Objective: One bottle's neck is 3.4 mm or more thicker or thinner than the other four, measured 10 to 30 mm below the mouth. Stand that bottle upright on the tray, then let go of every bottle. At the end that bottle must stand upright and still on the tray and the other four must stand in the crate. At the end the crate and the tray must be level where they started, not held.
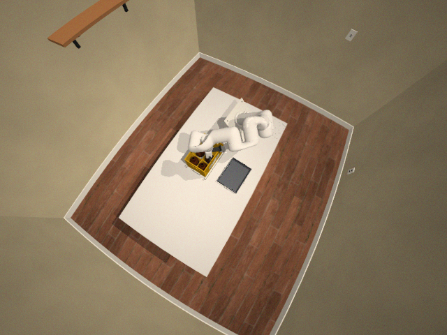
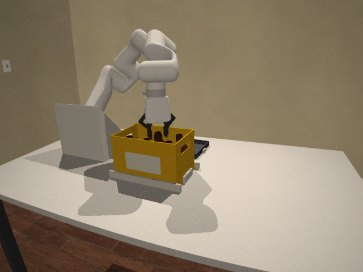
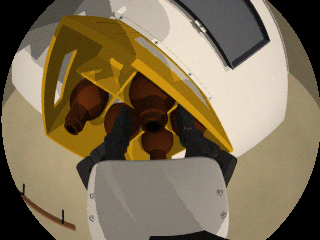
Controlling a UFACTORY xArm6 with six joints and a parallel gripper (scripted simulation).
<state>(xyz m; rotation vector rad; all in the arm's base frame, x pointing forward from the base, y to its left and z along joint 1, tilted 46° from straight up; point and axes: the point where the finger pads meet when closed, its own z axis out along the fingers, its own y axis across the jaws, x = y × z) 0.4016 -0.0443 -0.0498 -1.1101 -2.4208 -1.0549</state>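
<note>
Now: hand 40 mm to the left of the yellow crate and 70 mm above it. From my hand the other things lie so: dark grey tray: 250 mm to the left, 150 mm below; then glass bottle: 90 mm ahead, 90 mm to the right, 70 mm below.
</note>
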